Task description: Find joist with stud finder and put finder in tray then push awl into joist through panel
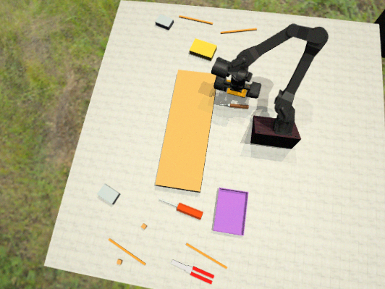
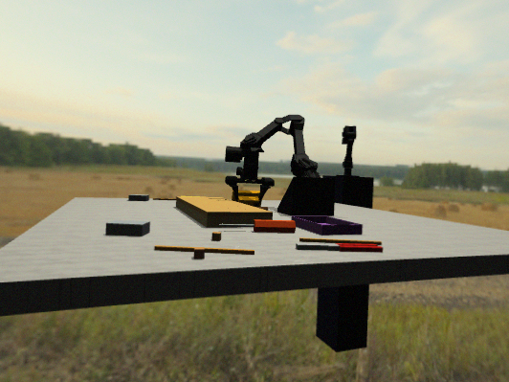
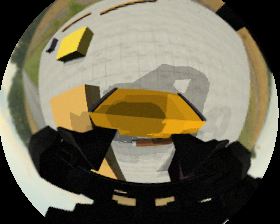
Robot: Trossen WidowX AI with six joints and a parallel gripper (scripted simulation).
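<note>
Right now the awl is 10 mm ahead of my gripper tip, 50 mm to the left of it and 20 mm below it. Round my gripper tip: yellow block (170 mm ahead, 210 mm to the right, 10 mm below); then purple tray (30 mm behind, 500 mm to the left, 10 mm below); then yellow stud finder (20 mm behind).
</note>
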